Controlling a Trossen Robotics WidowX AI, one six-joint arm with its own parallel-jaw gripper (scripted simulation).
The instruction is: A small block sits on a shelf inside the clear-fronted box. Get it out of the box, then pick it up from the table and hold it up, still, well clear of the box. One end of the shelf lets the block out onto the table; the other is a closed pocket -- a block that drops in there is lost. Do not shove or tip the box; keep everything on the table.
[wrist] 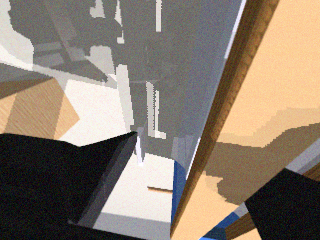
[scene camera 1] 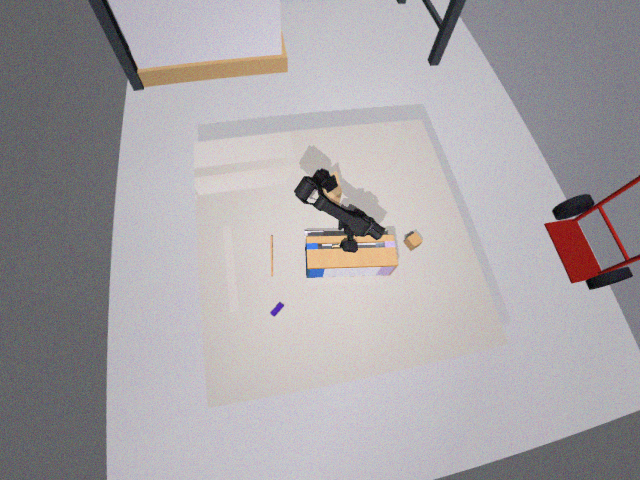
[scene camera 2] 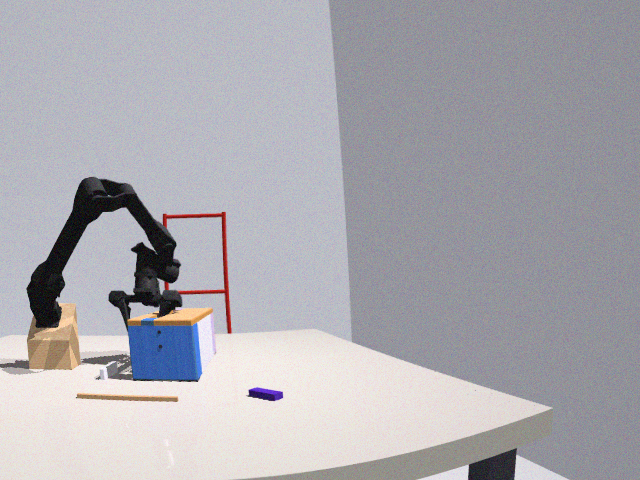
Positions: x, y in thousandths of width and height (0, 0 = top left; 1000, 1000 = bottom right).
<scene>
A box shows in the wrist view (761, 506), in scene camera 1 (585, 536) and in scene camera 2 (280, 722).
</scene>
